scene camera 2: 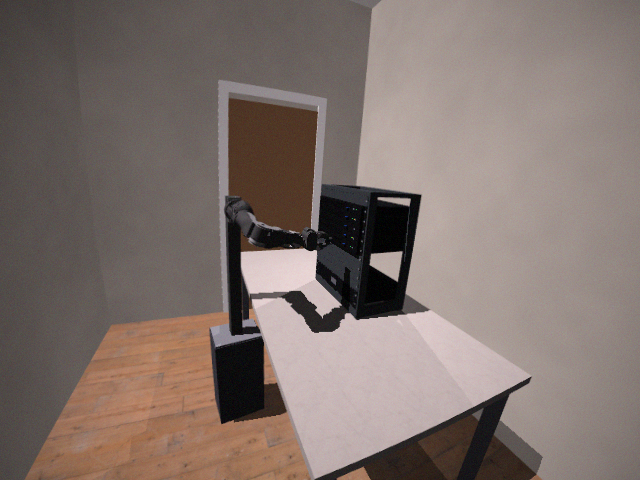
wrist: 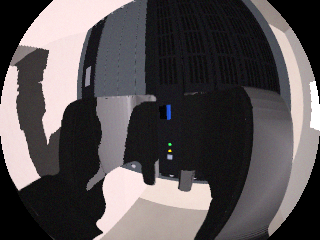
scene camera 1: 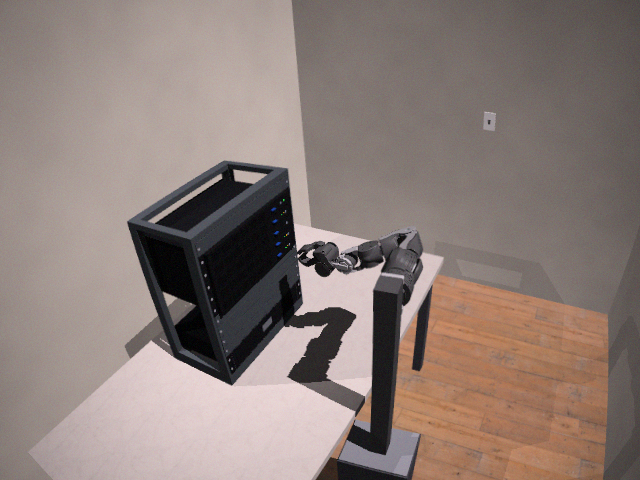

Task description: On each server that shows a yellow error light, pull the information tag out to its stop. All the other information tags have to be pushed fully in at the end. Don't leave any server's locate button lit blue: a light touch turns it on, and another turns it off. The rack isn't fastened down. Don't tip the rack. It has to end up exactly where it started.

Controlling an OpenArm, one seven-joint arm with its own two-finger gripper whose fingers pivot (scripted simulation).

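The gripper appears in the pictures, the wrist view among them, and an arm post can be seen in the pictures too.
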